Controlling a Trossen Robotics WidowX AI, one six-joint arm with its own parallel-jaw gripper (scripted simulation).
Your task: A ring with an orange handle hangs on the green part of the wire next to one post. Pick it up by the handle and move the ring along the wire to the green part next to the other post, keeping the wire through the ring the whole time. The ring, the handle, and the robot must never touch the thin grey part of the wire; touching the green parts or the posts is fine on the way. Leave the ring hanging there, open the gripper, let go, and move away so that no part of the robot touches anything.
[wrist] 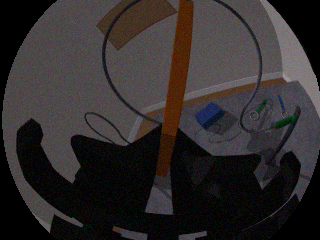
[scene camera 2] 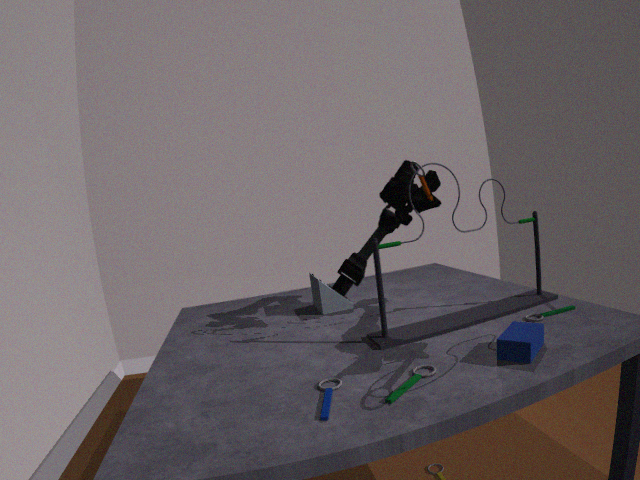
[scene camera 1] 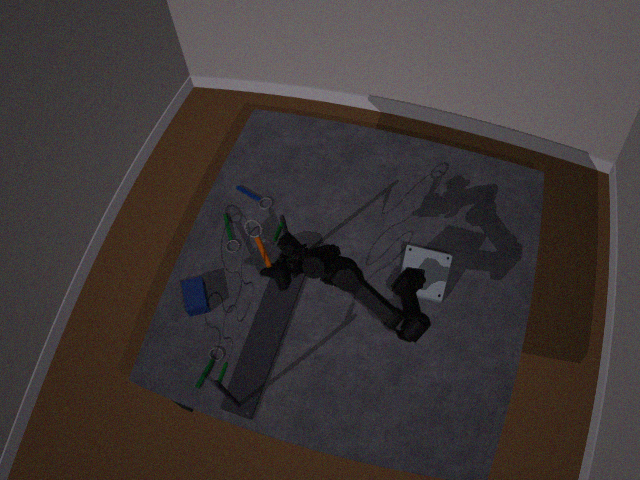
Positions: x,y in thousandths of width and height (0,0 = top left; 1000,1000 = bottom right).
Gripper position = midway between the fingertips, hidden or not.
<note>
In view: my gripper (scene camera 2: 688,424) and a blue block (scene camera 2: 815,711).
My gripper is seen too in the wrist view (wrist: 523,535) and in scene camera 1 (scene camera 1: 407,568).
</note>
